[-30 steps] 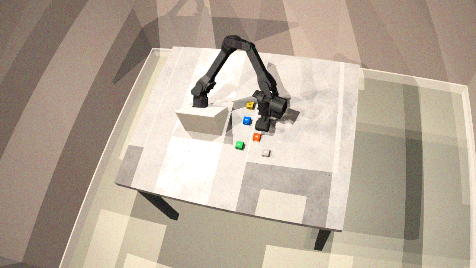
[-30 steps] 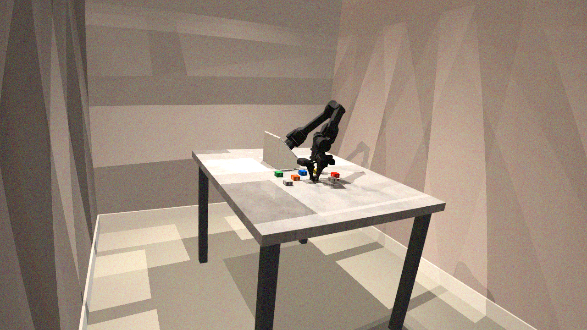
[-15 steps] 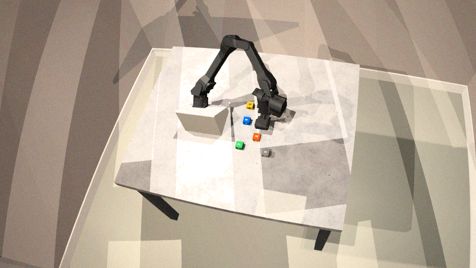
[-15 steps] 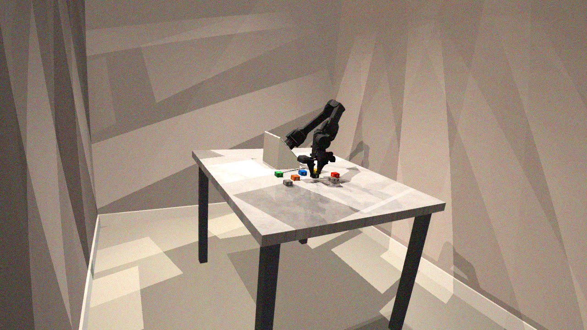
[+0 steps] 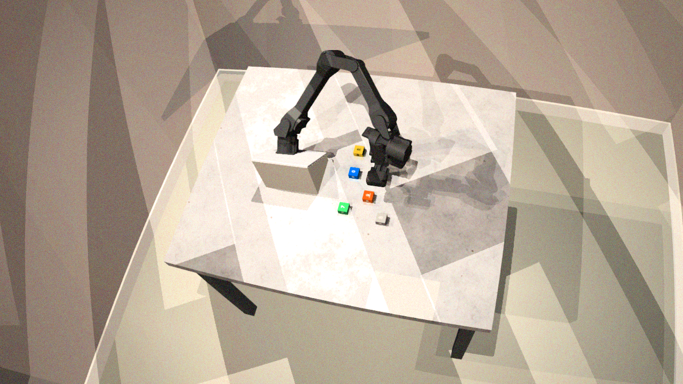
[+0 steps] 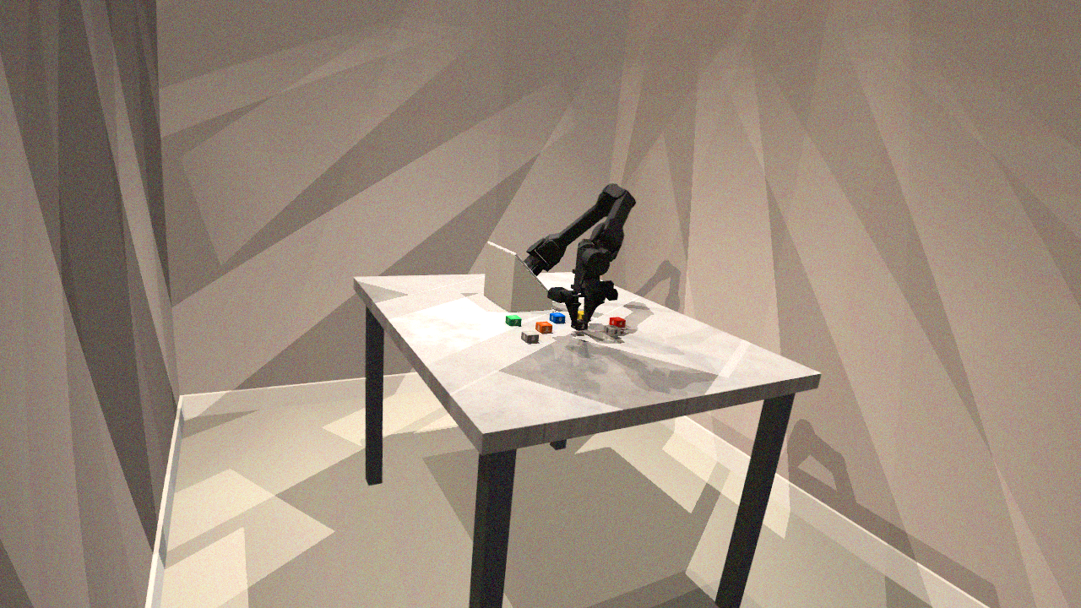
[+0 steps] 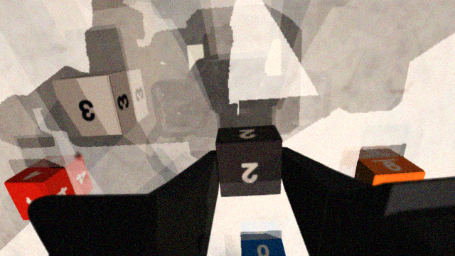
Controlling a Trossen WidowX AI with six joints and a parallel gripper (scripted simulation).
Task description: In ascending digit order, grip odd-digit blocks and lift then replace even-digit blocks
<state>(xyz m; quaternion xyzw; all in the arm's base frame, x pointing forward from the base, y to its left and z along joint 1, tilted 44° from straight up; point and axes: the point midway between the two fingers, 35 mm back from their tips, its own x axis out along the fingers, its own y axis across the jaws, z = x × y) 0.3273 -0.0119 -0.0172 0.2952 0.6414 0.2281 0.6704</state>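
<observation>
Now: gripper tip right at the dark grey 2 block. The rest, counted from my gripper tip: white 3 block: 4 cm ahead, 8 cm to the left, 1 cm below; then blue 0 block: 10 cm behind, 1 cm below; then orange block: 4 cm behind, 9 cm to the right, 1 cm below.
</observation>
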